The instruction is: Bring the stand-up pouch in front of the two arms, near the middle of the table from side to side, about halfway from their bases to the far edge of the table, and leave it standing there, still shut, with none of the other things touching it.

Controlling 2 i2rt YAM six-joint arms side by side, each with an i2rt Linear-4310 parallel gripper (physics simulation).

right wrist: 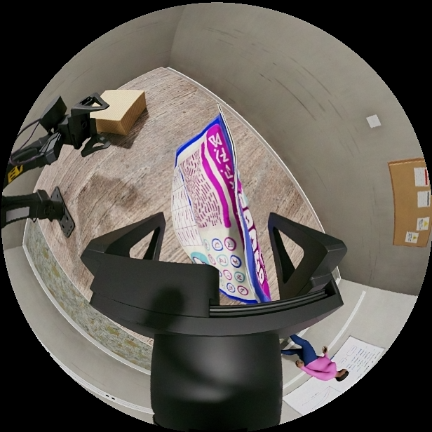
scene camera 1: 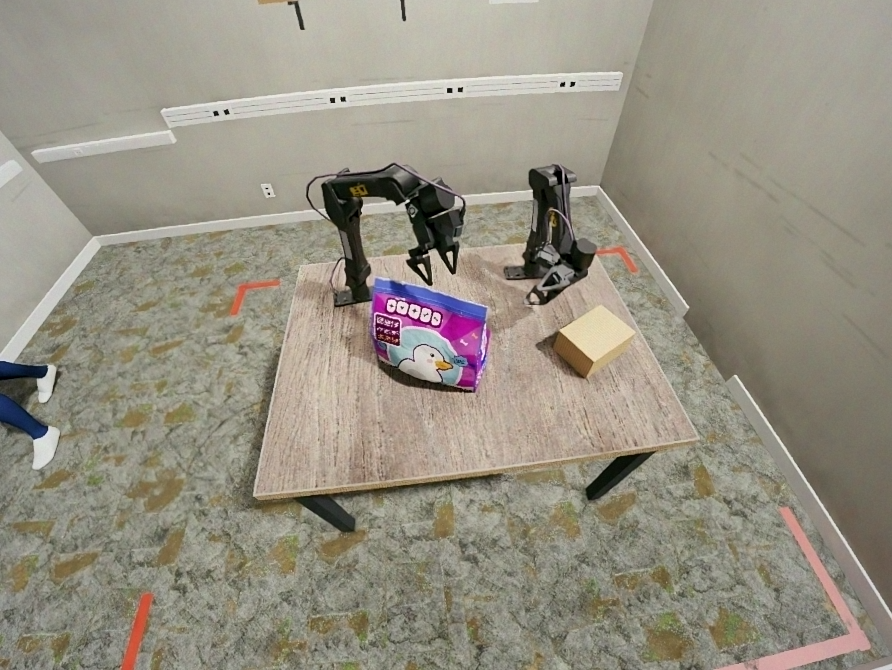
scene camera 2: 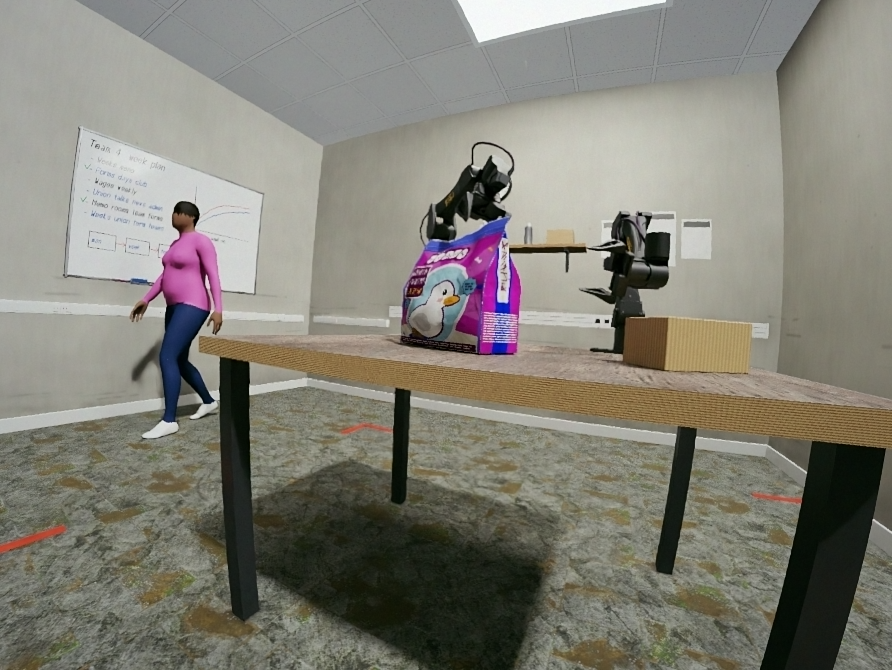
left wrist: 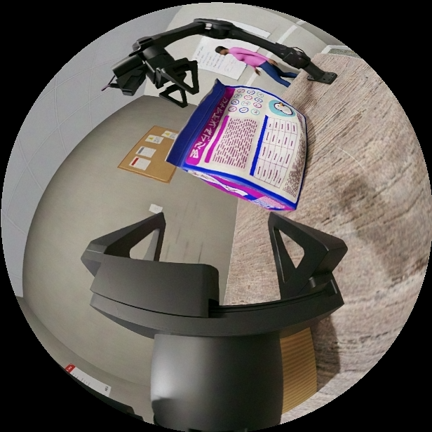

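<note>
The purple stand-up pouch [scene camera 1: 429, 338] [scene camera 2: 461, 295] [left wrist: 250, 145] [right wrist: 215, 195] stands upright near the middle of the table [scene camera 1: 324, 432], slightly left of centre in scene camera 1. Its blue top edge looks shut. My right gripper [scene camera 1: 442, 277] [left wrist: 189, 100] [right wrist: 216, 217] is open and empty, above the pouch's top and apart from it; its fingers are hidden behind the pouch in scene camera 2. My left gripper [scene camera 1: 535, 297] [scene camera 2: 586, 269] [left wrist: 216, 217] [right wrist: 107, 127] is open and empty, well to the right of the pouch in scene camera 1, and points towards it.
A tan box [scene camera 1: 594, 342] [scene camera 2: 685, 346] [left wrist: 300, 370] [right wrist: 120, 112] lies on the right part of the table in scene camera 1, well apart from the pouch and near the left gripper. A person [scene camera 2: 188, 288] is beyond the table's left side in scene camera 2.
</note>
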